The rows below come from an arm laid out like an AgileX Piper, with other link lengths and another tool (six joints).
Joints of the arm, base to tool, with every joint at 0 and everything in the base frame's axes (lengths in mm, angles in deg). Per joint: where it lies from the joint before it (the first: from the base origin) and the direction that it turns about. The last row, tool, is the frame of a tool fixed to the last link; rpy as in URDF.
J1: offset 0.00 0.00 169.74 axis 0 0 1
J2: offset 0.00 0.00 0.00 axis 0 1 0
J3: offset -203.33 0.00 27.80 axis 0 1 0
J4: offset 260.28 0.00 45.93 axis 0.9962 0 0.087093
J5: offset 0.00 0.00 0.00 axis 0 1 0
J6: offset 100.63 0.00 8.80 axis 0.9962 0 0.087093
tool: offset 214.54 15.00 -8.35 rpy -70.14 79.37 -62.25
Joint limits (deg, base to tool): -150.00..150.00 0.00..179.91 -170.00..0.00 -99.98..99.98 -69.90..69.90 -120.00..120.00
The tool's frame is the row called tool.
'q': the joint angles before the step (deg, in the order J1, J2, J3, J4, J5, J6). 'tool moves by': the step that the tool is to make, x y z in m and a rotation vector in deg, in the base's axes. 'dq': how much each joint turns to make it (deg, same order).
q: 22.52, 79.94, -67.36, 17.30, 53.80, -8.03
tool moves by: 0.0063, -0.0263, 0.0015, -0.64, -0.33, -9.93
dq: 0.01, -5.09, 4.25, -6.92, -1.63, 12.34
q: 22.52, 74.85, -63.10, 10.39, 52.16, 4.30
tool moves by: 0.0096, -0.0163, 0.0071, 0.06, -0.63, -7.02
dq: 0.01, -2.01, 0.54, -4.95, -0.11, 8.95
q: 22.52, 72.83, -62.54, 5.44, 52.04, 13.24
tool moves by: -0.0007, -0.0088, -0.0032, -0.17, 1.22, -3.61
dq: 0.01, -0.26, 0.30, -2.16, 0.88, 4.61
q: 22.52, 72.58, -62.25, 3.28, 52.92, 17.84
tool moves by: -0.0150, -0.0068, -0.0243, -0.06, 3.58, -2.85
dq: 0.00, -0.40, 4.03, -0.35, -0.45, 3.33
